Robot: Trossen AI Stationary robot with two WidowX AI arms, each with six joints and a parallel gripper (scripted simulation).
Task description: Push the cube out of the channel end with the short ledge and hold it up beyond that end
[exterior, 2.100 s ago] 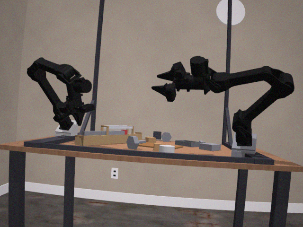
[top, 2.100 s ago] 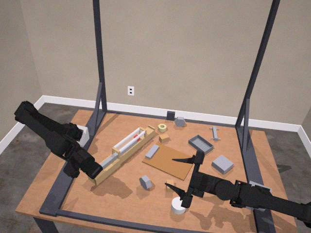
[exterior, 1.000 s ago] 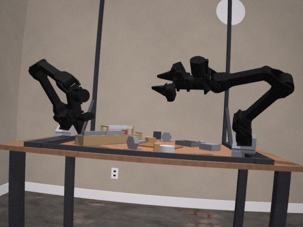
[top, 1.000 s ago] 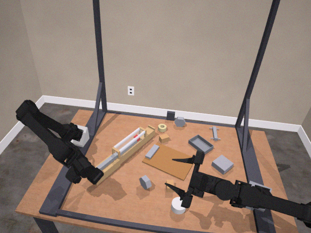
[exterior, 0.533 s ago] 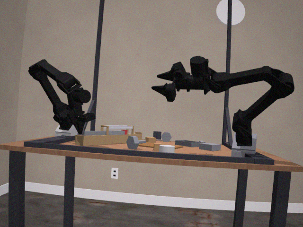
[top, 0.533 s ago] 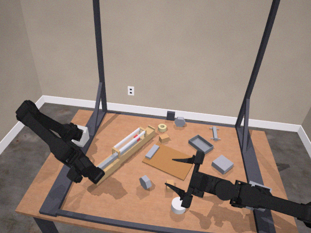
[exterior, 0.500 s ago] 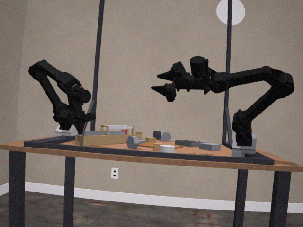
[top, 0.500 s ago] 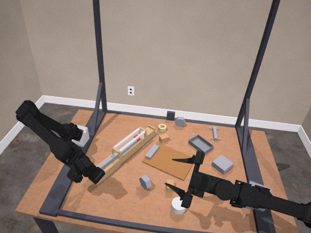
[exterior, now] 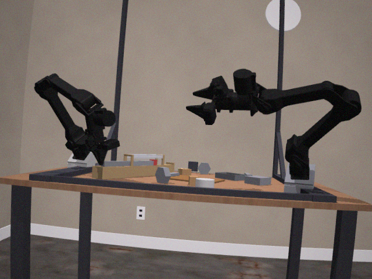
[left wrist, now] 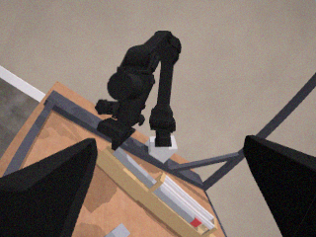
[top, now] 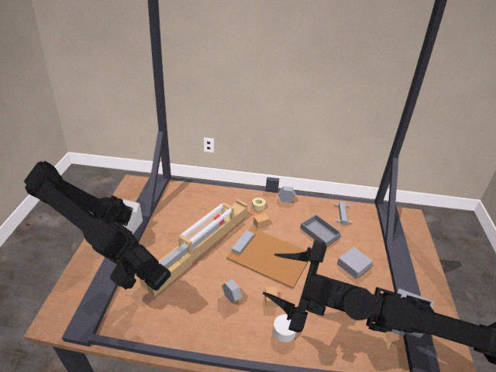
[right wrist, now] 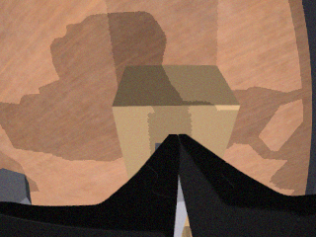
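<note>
The red cube is 310 mm behind my right hand, 80 mm to the left of it and 30 mm below it. From my right hand the other things lie so: grey block (350 mm behind, 550 mm to the left, 70 mm below); grey tray (460 mm behind, 410 mm to the left, 80 mm below).
</note>
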